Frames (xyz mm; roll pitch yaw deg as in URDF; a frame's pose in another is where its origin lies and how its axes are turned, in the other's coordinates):
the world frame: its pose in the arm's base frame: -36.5 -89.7 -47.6 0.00 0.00 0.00
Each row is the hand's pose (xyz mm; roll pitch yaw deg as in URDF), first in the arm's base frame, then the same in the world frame.
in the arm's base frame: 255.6 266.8 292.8 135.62 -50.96 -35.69
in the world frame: 292.1 356.5 340.4 135.62 -50.96 -35.69
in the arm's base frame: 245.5 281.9 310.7 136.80 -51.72 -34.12
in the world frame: 282.0 371.6 358.3 136.80 -51.72 -34.12
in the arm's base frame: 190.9 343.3 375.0 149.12 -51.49 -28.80
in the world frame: 227.4 433.0 422.6 149.12 -51.49 -28.80
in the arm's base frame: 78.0 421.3 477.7 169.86 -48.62 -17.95
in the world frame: 114.5 511.0 525.3 169.86 -48.62 -17.95
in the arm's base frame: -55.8 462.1 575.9 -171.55 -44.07 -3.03
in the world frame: -19.3 551.8 623.5 -171.55 -44.07 -3.03
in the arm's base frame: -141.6 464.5 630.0 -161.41 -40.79 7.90
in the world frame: -105.1 554.2 677.6 -161.41 -40.79 7.90
